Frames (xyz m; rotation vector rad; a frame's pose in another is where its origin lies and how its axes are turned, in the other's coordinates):
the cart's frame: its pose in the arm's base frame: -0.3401 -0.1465 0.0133 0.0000 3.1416 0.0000
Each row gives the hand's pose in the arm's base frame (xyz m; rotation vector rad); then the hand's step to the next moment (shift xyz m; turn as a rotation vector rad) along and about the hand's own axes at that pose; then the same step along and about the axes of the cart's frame.
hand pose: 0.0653 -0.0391 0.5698 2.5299 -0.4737 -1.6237
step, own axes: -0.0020 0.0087 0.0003 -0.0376 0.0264 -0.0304
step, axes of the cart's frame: 0.0028 -0.0076 -0.0038 -0.0075 -0.0159 -0.0522
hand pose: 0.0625 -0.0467 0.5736 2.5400 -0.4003 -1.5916
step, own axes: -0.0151 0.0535 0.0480 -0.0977 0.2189 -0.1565
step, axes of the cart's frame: 0.0578 -0.0450 -0.0046 -0.0650 -0.1884 -0.2055
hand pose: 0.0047 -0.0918 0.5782 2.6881 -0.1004 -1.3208
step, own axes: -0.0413 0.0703 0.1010 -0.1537 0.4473 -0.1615
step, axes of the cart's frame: 0.1049 -0.0744 0.0175 -0.0356 -0.4065 -0.2886
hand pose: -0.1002 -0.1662 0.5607 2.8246 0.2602 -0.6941
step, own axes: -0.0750 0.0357 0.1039 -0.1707 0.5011 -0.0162
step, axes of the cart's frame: 0.1027 -0.0695 0.0482 0.0305 -0.4971 -0.1803
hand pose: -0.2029 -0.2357 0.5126 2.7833 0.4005 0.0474
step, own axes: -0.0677 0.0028 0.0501 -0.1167 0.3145 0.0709
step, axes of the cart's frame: 0.0603 -0.0373 0.0456 0.0219 -0.3402 -0.0366
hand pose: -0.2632 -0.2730 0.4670 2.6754 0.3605 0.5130
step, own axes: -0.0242 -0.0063 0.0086 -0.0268 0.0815 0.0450
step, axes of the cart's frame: 0.0194 -0.0049 0.0173 -0.0081 -0.0958 0.0123
